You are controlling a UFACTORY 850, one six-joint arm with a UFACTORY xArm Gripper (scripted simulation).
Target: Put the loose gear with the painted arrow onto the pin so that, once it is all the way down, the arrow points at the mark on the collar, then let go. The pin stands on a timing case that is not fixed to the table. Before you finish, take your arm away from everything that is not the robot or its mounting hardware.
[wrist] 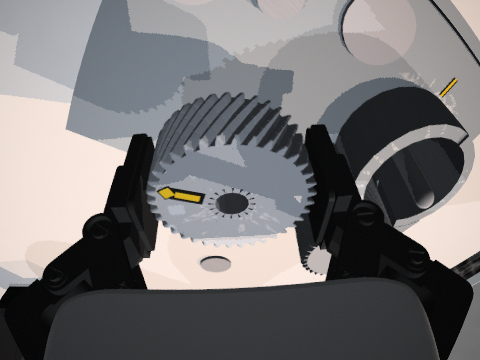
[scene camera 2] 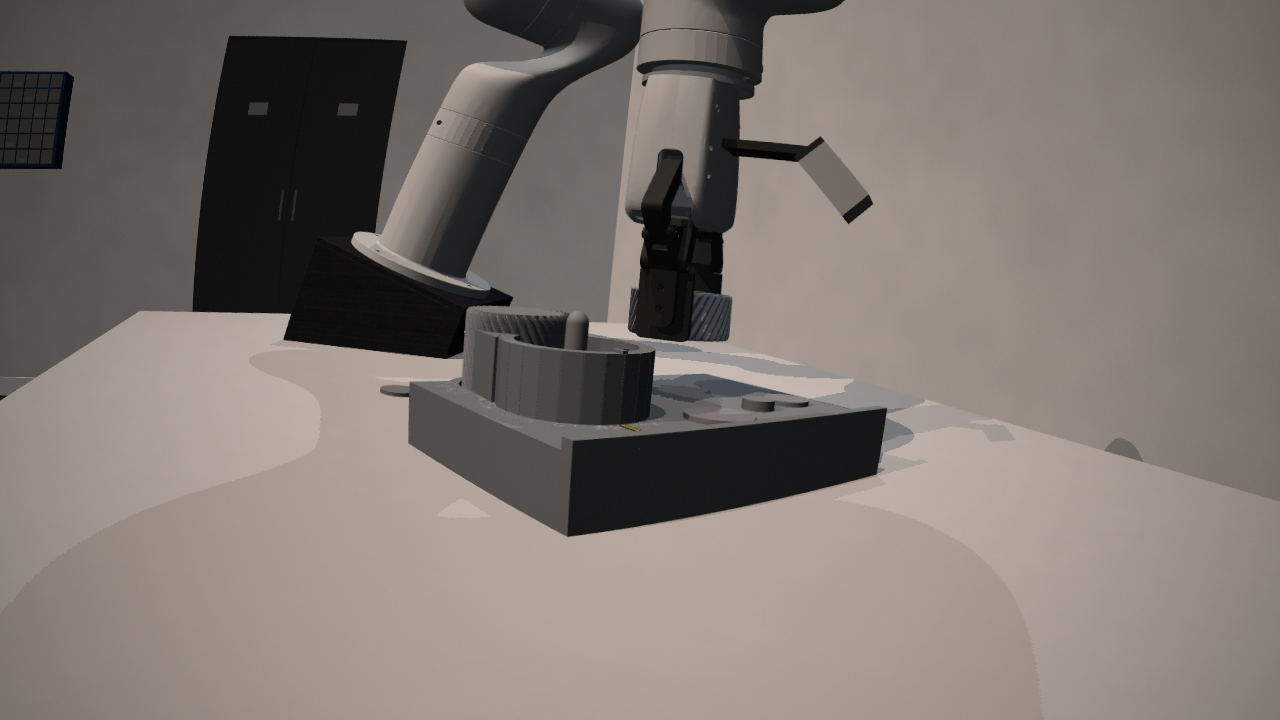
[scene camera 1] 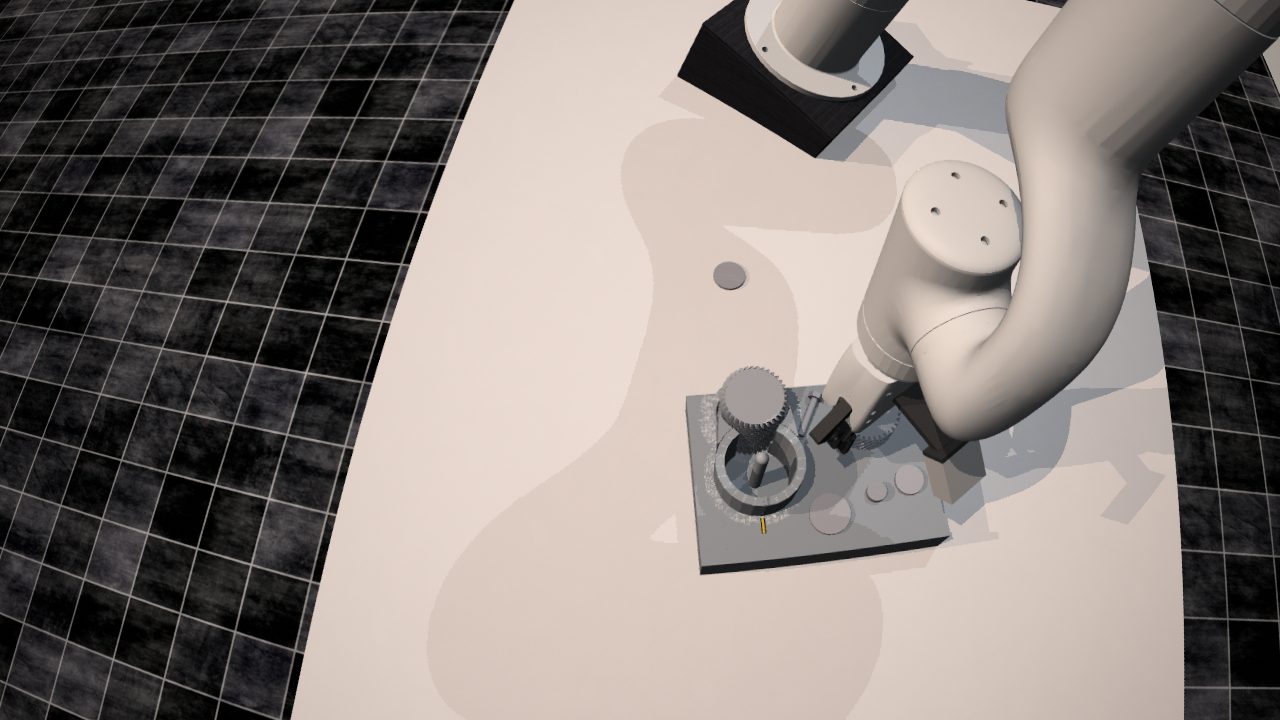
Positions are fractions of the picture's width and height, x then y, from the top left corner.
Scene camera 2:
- my gripper: 0.53, 0.47
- grey gear: 0.56, 0.44
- grey timing case: 0.39, 0.59
